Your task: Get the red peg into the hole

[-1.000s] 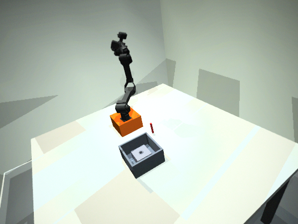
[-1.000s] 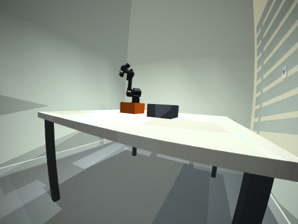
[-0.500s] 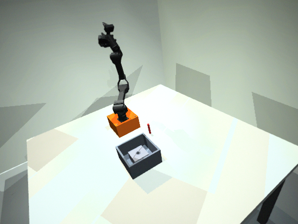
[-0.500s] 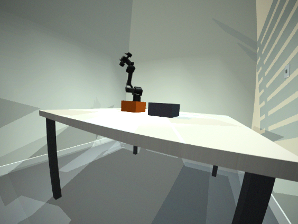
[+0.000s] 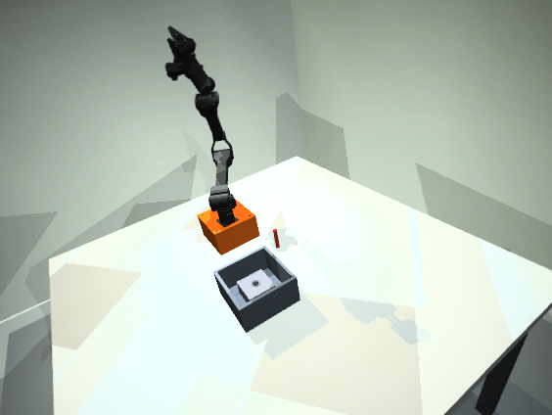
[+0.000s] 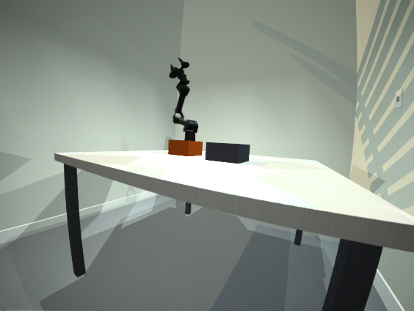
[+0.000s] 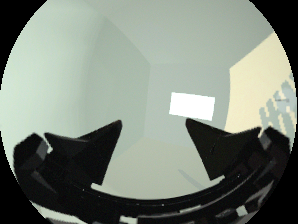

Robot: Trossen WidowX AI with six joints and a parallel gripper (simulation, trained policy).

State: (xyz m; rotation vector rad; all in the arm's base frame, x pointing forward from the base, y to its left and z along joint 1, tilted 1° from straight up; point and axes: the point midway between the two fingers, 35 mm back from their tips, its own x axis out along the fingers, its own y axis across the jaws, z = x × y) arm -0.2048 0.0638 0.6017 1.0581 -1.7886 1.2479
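Right now the red peg is 380 mm ahead of my gripper tip, 30 mm to the left of it and 690 mm below it. From my gripper tip the other things lie so: plate 530 mm ahead, 160 mm to the right, 690 mm below; dark grey box 530 mm ahead, 160 mm to the right, 710 mm below.
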